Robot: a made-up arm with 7 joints. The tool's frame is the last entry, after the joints.
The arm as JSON. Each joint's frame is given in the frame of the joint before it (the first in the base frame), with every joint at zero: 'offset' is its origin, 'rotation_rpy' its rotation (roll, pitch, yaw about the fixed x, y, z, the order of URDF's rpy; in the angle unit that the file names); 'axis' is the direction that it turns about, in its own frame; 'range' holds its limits. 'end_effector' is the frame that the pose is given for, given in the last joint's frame.
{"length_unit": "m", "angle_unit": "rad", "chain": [
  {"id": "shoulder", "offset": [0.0, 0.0, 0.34], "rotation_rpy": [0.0, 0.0, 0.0], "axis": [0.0, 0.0, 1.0], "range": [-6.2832, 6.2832]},
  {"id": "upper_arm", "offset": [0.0, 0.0, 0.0], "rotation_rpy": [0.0, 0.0, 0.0], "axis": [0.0, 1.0, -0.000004], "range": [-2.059, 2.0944]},
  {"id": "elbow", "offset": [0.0, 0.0, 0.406], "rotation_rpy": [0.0, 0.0, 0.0], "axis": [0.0, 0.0, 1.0], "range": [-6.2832, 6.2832]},
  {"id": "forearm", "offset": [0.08, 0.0, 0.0], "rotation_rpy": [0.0, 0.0, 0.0], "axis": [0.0, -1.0, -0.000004], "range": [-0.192, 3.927]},
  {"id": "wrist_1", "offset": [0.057, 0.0, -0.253], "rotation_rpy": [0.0, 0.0, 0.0], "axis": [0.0, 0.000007, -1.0], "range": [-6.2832, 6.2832]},
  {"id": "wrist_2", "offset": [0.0, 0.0, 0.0], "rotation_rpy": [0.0, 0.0, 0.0], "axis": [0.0, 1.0, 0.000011], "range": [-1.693, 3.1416]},
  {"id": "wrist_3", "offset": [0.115, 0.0, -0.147], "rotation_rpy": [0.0, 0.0, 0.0], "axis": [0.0, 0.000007, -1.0], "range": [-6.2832, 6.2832]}
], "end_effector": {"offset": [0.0, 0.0, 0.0], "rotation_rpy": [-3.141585, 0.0, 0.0]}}
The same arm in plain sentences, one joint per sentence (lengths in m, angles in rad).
The arm has seven revolute joints in a row. What follows holds with every joint at zero, and every direction is one of the base frame's.
The first joint sits 0.34 m along +z from the base frame's origin and rotates about +z, from -6.2832 to 6.2832 rad.
The second joint sits at the same point as the first joint and rotates about +y, from -2.059 to 2.0944 rad.
The third joint sits 0.406 m along +z from the second joint and rotates about +z, from -6.2832 to 6.2832 rad.
The fourth joint sits 0.08 m along +x from the third joint and rotates about -y, from -0.192 to 3.927 rad.
The fifth joint sits 0.057 m along +x and 0.253 m along -z from the fourth joint and rotates about -z, from -6.2832 to 6.2832 rad.
The sixth joint sits at the same point as the fifth joint and rotates about +y, from -1.693 to 3.1416 rad.
The seventh joint sits 0.115 m along +x and 0.147 m along -z from the sixth joint and rotates about -z, from -6.2832 to 6.2832 rad.
The tool frame, which is the frame that the pose is given for, sits at the same point as the seventh joint; its axes are the base frame's turned by roll -3.1416, pitch 0 and yaw 0 rad (as in URDF: about the fixed x, then y, then z).

